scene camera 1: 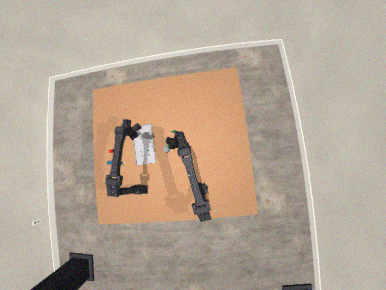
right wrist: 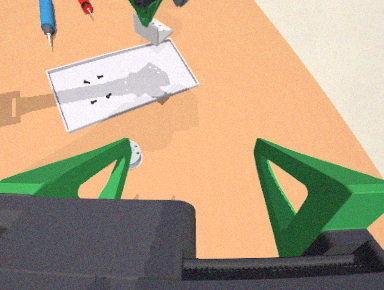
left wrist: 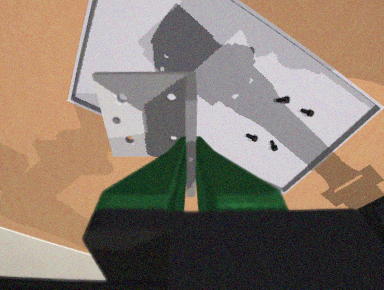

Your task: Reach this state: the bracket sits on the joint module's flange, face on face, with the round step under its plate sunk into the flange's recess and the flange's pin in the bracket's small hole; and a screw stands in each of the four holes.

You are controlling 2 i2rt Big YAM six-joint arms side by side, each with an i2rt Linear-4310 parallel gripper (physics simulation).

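Places are measured from the left arm's base along level axes (x right, y ahead, z up), in centimetres.
Pixels of known places: left gripper, fingertip midpoint: [scene camera 1: 136, 135] [right wrist: 146, 24] [left wrist: 191, 145]; right gripper, fingertip midpoint: [right wrist: 192, 144]; left arm's base, origin of the base link: [scene camera 1: 142, 189] [left wrist: 369, 213]; right arm's base, origin of the base link: [scene camera 1: 201, 187].
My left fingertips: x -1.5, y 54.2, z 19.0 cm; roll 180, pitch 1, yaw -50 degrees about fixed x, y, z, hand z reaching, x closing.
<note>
Ahead of a thing's pixels: the offset from my left fingertips to its middle.
The grey angled bracket @(dx -2.1, dy +2.4, dz -1.7 cm) [left wrist: 167, 122] [right wrist: 145, 31] has several holes in its plate. My left gripper [left wrist: 191, 145] [right wrist: 145, 24] is shut on the bracket's other, edge-on wall and holds it above the end of the white tray. Dark screws [left wrist: 282, 100] [right wrist: 93, 102] lie loose in the tray @(dx -0.6, dy -7.2, dz -18.2 cm) [left wrist: 333, 149] [right wrist: 109, 56]. The joint module @(dx +25.3, dy -10.6, dz -15.8 cm) [right wrist: 135, 155] [scene camera 1: 166, 149] stands on the table with its light, holed flange face partly hidden behind a right finger in the right wrist view. My right gripper [right wrist: 192, 144] is open, its fingers wide apart, with nothing between them.
A blue screwdriver @(dx -28.3, dy -28.9, dz -17.0 cm) [right wrist: 47, 15] [scene camera 1: 109, 162] and a red screwdriver @(dx -33.9, dy -15.6, dz -17.3 cm) [right wrist: 86, 6] [scene camera 1: 111, 151] lie beyond the tray in the right wrist view. Arm shadows cross the tray. The module is close to the left-hand finger in the right wrist view.
</note>
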